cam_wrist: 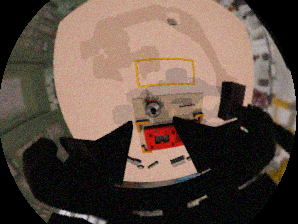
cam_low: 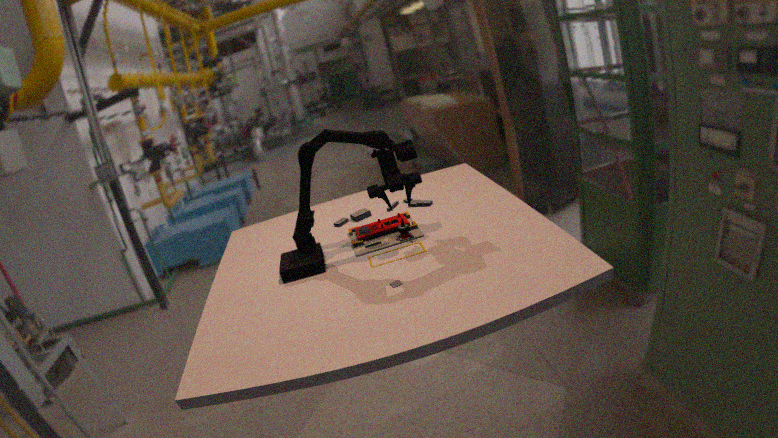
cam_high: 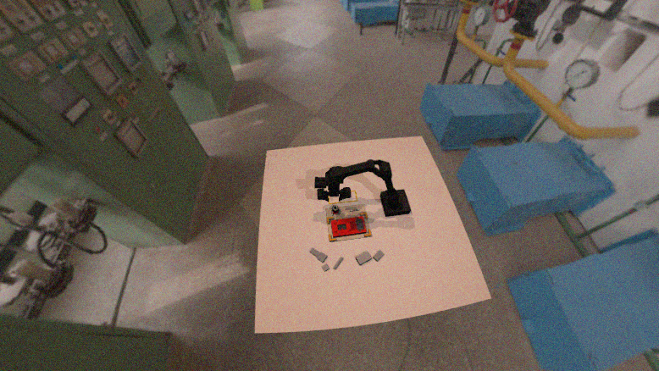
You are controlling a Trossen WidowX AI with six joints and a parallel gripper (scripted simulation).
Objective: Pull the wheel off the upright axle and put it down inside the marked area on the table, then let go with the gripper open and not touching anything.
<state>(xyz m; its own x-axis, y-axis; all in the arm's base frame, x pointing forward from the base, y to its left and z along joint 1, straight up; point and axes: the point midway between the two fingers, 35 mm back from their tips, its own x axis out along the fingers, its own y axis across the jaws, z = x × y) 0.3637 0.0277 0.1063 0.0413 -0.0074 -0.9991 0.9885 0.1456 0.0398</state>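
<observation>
My gripper tip is 1 cm past the dark wheel, 1 cm to the right of it and 8 cm above it.
</observation>
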